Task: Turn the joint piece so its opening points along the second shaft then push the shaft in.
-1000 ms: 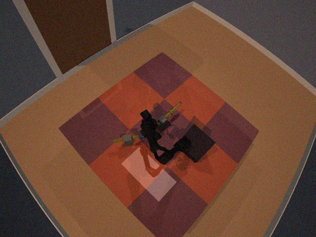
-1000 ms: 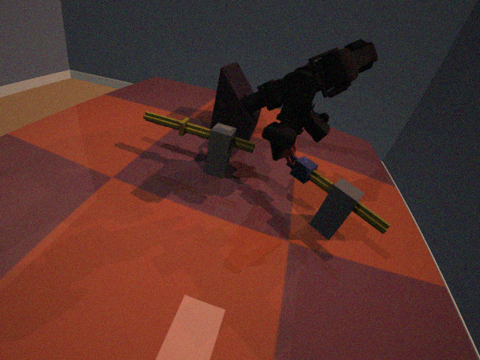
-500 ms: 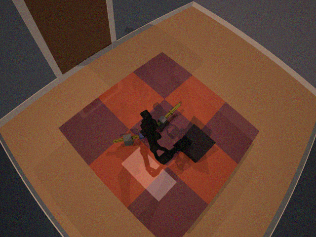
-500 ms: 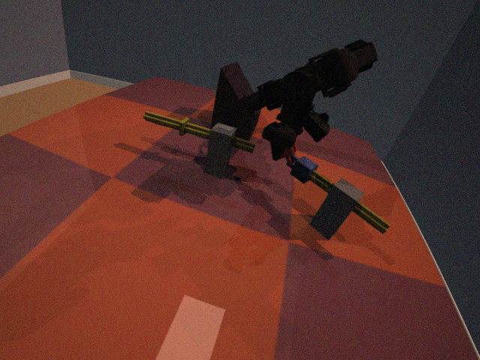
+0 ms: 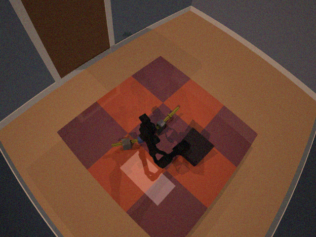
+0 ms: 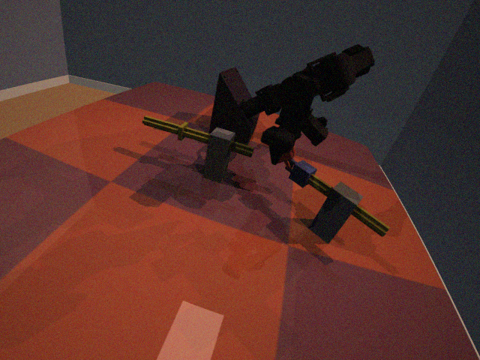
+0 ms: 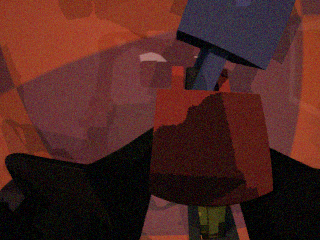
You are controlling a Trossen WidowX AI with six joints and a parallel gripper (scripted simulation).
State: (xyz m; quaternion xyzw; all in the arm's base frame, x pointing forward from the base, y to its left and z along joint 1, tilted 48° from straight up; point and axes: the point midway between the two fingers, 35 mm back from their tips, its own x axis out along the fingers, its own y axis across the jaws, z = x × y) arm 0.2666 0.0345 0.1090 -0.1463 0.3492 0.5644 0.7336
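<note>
My gripper tip is now 30 mm below the red square joint piece and 10 mm to the right of it.
</note>
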